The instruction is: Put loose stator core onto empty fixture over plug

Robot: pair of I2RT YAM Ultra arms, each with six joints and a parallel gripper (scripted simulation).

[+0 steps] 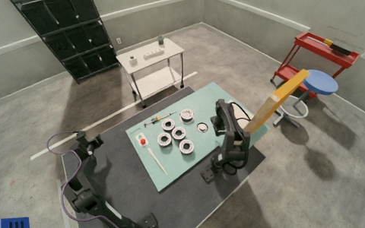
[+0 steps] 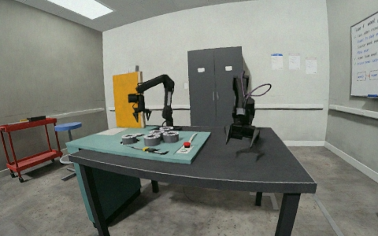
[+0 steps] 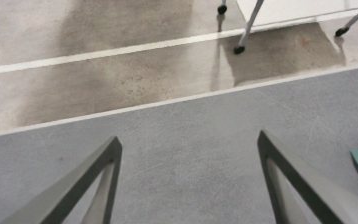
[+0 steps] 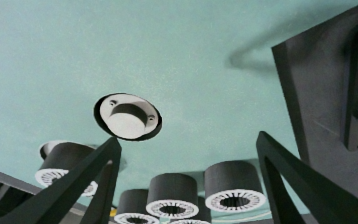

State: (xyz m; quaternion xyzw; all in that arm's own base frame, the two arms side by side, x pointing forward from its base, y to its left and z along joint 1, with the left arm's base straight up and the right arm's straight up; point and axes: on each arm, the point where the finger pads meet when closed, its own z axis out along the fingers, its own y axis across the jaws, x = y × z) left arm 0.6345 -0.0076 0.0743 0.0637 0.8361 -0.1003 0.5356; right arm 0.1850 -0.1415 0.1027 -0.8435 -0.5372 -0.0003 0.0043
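Right now my right hand is 13 cm short of the teal mat, 2 cm to the right of it and 10 cm above it. Also, from my right hand: red button (26 cm ahead, 45 cm to the left, 8 cm below); plug (10 cm ahead, 2 cm to the left, 10 cm below); button panel (29 cm ahead, 45 cm to the left, 9 cm below).
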